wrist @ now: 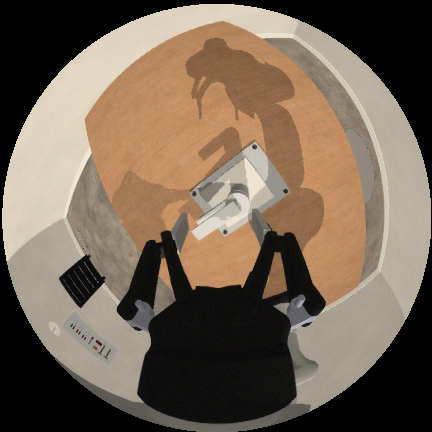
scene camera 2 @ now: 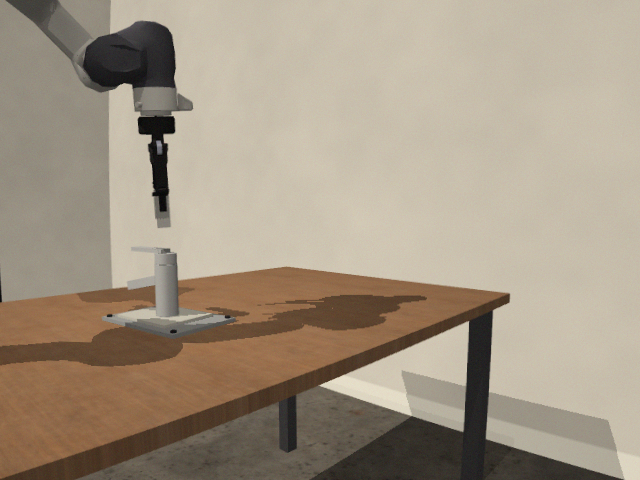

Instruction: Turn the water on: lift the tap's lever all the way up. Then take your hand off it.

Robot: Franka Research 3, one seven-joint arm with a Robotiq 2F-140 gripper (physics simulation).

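The tap's grey-white upright body (scene camera 2: pixel 166 289) (wrist: pixel 242 201) stands on a square plate (scene camera 2: pixel 217 320) (wrist: pixel 275 186). Its flat lever (scene camera 2: pixel 144 250) (wrist: pixel 212 226) sticks out from the top and looks nearly level in the scene view. The short spout (scene camera 2: pixel 139 282) is below it on the same side. My gripper (scene camera 2: pixel 162 221) (wrist: pixel 219 218) points down above the tap, with a gap between fingertips and lever in the scene view. Its fingers are apart, with nothing between them. In the wrist view the lever lies across the space between the fingers, further from the camera.
The plate rests on a brown wooden table (scene camera 2: pixel 330 356) (wrist: pixel 150 115) with dark legs. Arm shadows fall across the table top. A pale wall stands beyond it. A black slatted object (wrist: pixel 82 281) and a panel with small tools (wrist: pixel 90 337) show at the wrist view's lower left.
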